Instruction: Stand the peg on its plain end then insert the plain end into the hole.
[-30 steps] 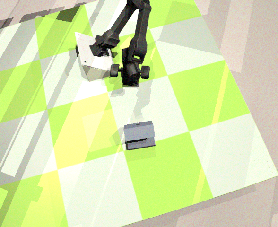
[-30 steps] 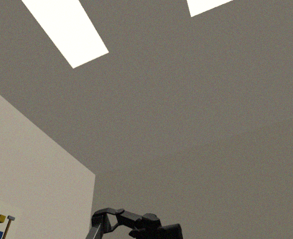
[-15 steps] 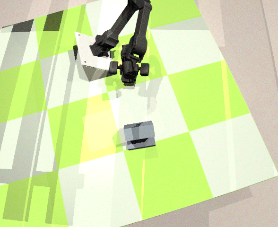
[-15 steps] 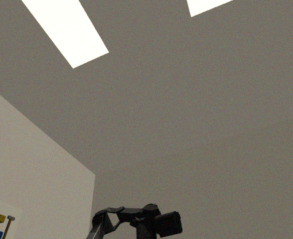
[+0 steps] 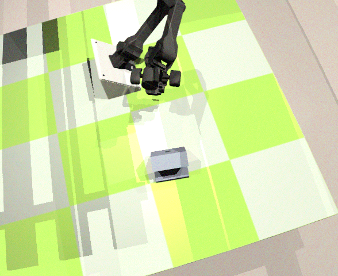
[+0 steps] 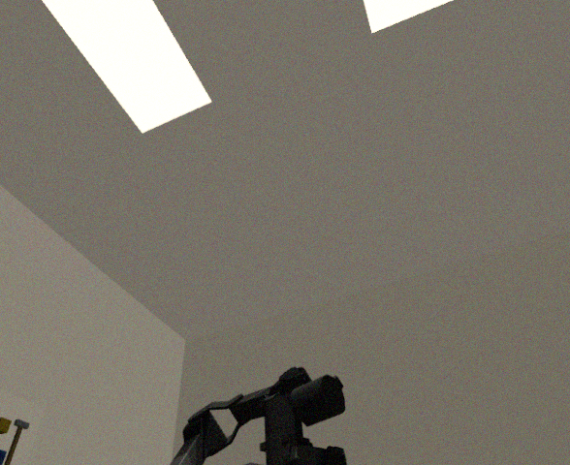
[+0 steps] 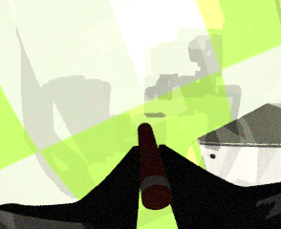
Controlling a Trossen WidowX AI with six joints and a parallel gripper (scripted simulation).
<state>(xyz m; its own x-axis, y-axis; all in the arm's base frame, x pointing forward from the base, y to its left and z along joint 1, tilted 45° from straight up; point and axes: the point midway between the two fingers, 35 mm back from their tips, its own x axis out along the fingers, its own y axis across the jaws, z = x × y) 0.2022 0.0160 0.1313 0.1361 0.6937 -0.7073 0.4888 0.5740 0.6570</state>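
The grey sloped panel is 270 mm ahead of my gripper tip, 70 mm to the right of it and 40 mm below it. The rest, counted from my gripper tip: red peg (20 mm above).
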